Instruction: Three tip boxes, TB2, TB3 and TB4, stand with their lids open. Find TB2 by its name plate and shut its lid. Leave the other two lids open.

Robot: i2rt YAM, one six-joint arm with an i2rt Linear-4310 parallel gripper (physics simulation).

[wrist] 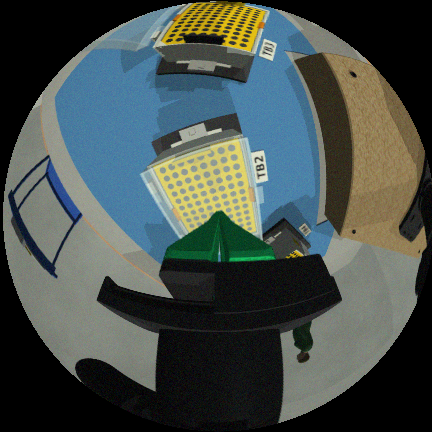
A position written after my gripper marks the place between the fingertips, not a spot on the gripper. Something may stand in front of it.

Note:
I see my gripper (pixel 218 216) and a clear lid (pixel 189 186).

